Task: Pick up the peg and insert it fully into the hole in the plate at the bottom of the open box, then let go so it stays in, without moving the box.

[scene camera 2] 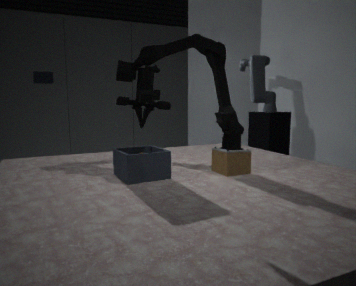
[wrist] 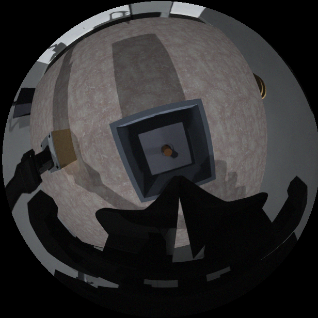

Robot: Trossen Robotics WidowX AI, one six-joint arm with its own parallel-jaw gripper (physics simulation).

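Where they show: gripper, fingertip midpoint: (scene camera 2: pixel 141 127); arm's base, origin of the base link: (scene camera 2: pixel 231 148).
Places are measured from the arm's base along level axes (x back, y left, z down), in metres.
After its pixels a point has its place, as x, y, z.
Note:
The orange-brown peg (wrist: pixel 167 150) stands near the middle of the grey plate (wrist: pixel 152 162) at the bottom of the open box, seen from above in the wrist view. The hole is hidden beneath the peg, and how deep the peg sits cannot be told. The blue-grey open box (scene camera 2: pixel 149 168) {-0.336, -0.020, 0.042} (wrist: pixel 209 150) rests on the table; its walls hide the peg in the scene view. My gripper (scene camera 2: pixel 142 126) {-0.328, -0.104, -0.089} (wrist: pixel 177 179) is shut and empty, pointing down, clearly above the box rim.
The arm's base sits on a yellow-brown block (scene camera 2: pixel 231 162) {-0.048, 0.058, 0.037} (wrist: pixel 65 147) to the right of the box in the scene view. A pale robot arm (scene camera 2: pixel 258 80) stands on a black pedestal (scene camera 2: pixel 270 131) behind the table (scene camera 2: pixel 100 235) {-0.585, 0.302, 0.088}.

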